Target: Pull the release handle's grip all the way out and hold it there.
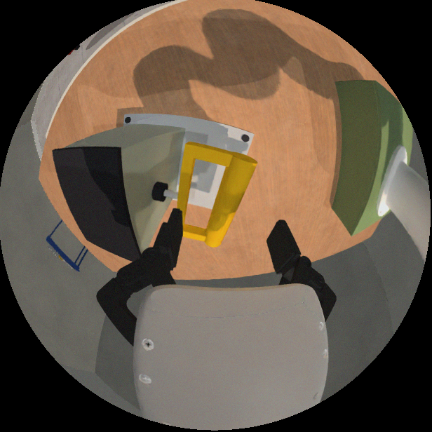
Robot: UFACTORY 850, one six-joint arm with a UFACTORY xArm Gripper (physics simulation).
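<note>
The yellow release handle [231, 200] is a rectangular frame with a thick round grip bar on its right side. A thin metal rod with a black collar [160, 191] joins it to the grey-green housing [145, 170] on the left. My gripper [229, 226] is open, with nothing between its fingers. Its left fingertip shows at the lower left corner of the handle frame, and its right fingertip is well to the right of the grip bar. The near end of the grip bar shows between the two fingertips. Whether the left finger touches the frame I cannot tell.
A light grey base plate [170, 120] with black bolts lies under the housing on the wooden table [295, 140]. The housing has a dark left face [92, 190]. A green block [357, 150] with a white cylinder [415, 195] stands at the right. A blue frame [64, 254] shows beyond the table at the left.
</note>
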